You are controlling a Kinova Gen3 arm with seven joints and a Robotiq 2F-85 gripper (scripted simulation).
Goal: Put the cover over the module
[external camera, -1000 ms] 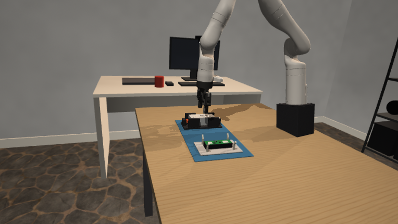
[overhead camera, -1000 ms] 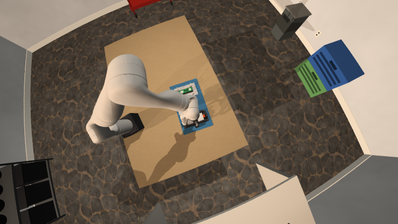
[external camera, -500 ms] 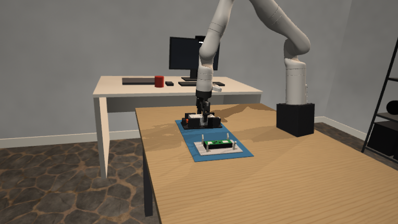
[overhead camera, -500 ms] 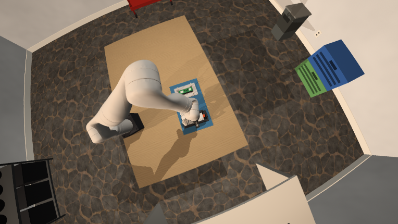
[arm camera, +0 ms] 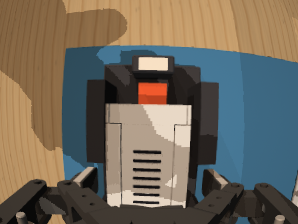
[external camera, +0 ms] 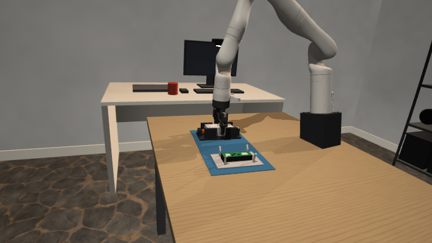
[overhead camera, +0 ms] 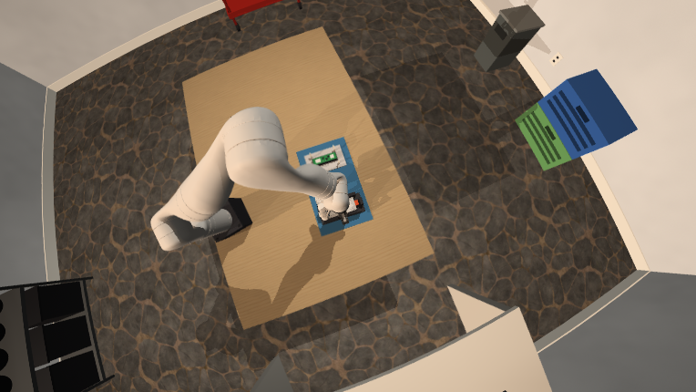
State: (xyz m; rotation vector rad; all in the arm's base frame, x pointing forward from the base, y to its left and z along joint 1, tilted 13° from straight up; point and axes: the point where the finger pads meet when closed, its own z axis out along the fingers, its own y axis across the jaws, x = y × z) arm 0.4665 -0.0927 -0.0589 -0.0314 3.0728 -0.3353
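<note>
The cover is right at my hand.
</note>
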